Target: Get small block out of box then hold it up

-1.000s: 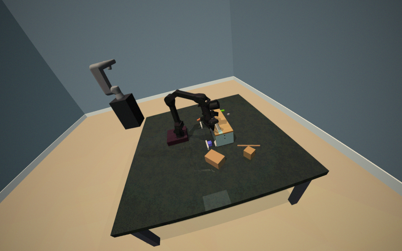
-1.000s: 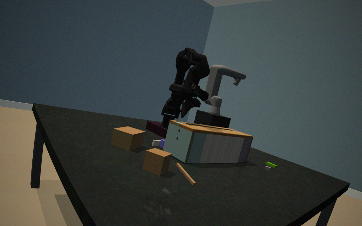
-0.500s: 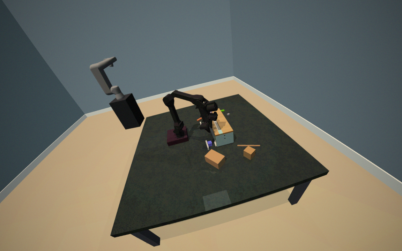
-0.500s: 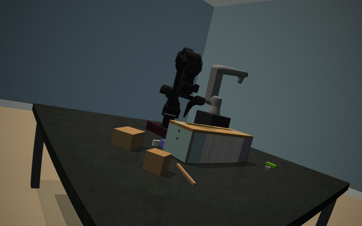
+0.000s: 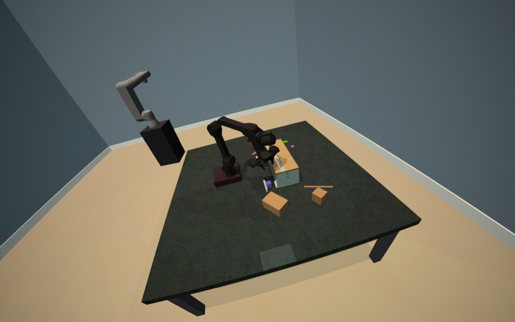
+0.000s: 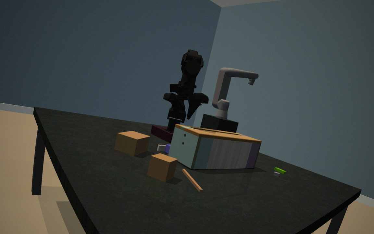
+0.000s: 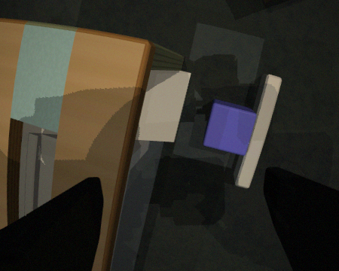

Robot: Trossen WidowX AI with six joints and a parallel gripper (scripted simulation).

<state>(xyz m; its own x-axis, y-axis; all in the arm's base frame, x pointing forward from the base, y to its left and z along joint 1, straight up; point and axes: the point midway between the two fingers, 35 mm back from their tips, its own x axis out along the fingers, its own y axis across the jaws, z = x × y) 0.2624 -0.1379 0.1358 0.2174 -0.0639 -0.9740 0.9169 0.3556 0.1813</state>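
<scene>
The small block is 130 mm below my gripper tip and 20 mm behind it. Round my gripper tip: thin wooden stick (270 mm ahead, 150 mm below, 90 mm to the right); then box (150 mm to the left, 90 mm below, 50 mm ahead); then small grey cube (400 mm to the left, 240 mm ahead, 140 mm below).
</scene>
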